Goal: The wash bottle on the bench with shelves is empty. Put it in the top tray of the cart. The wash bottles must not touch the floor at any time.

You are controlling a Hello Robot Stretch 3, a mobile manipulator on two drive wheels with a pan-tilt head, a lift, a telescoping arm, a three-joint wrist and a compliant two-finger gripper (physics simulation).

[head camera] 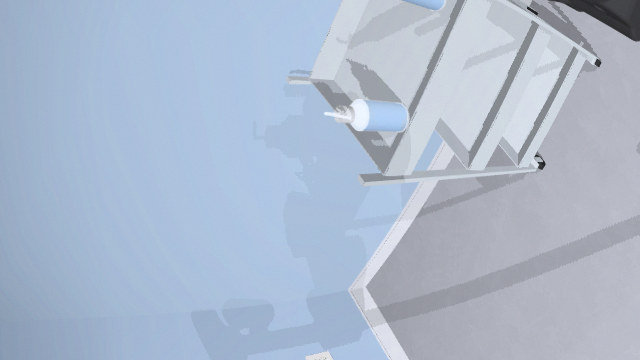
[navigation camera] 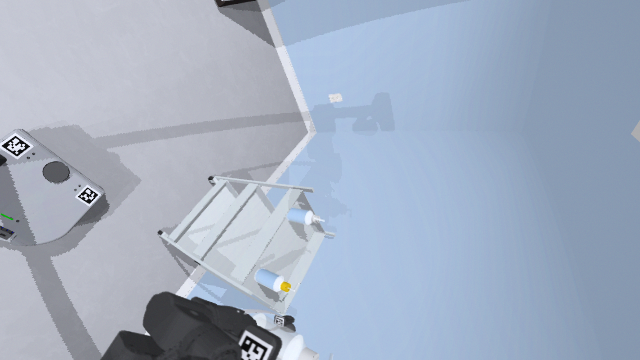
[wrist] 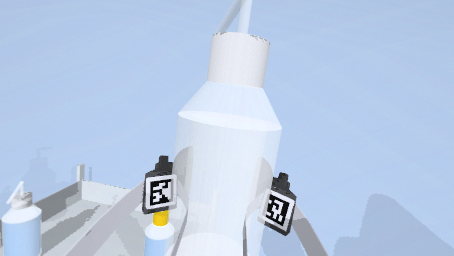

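A white wash bottle (wrist: 227,137) is visible; in the head camera view it is out of frame. A grey cart (head camera: 478,80) appears in the navigation camera view as well, the cart (navigation camera: 231,235). My gripper (navigation camera: 285,340) is visible, and the wrist view also shows the gripper (wrist: 223,169).
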